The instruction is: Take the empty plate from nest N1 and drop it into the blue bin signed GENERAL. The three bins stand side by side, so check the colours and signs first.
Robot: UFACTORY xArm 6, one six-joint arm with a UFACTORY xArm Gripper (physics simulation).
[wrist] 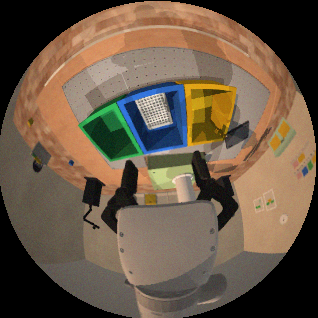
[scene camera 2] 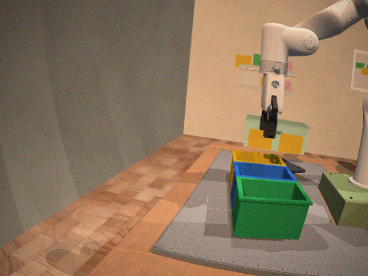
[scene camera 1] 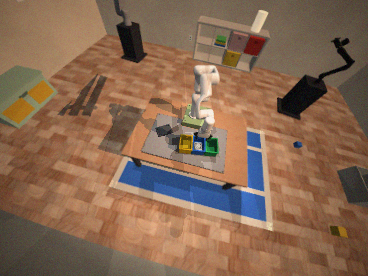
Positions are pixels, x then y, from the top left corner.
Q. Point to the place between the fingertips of the gripper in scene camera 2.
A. At 266, 133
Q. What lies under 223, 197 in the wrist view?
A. The gripper.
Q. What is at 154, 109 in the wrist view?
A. A white gridded plate.
